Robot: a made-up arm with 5 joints. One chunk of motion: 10 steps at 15 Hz.
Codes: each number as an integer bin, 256 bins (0 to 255) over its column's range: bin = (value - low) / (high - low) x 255, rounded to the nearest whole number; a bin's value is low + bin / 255 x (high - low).
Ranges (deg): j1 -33..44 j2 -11..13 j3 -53..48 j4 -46..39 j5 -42..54
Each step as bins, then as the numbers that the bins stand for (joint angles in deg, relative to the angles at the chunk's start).
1 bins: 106 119 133 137 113
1 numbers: -0.99 0.20 -0.32 -0.33 0.54
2 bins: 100 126 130 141 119
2 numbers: -2.80 0.86 -1.51 1.00 2.80
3 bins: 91 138 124 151 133
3 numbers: -5.52 1.99 -3.89 4.33 8.07
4 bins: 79 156 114 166 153
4 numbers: -9.15 3.68 -7.85 9.33 15.60
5 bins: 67 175 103 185 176
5 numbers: -12.77 5.47 -12.20 15.67 24.26
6 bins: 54 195 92 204 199
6 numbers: -16.69 7.35 -16.56 22.00 32.92
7 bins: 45 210 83 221 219
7 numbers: -19.41 8.76 -20.13 27.67 40.45
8 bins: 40 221 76 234 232
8 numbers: -20.92 9.80 -22.90 32.00 45.34
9 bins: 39 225 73 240 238
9 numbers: -21.22 10.18 -24.09 34.00 47.60
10 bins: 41 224 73 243 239
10 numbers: -20.62 10.08 -24.09 35.00 47.98
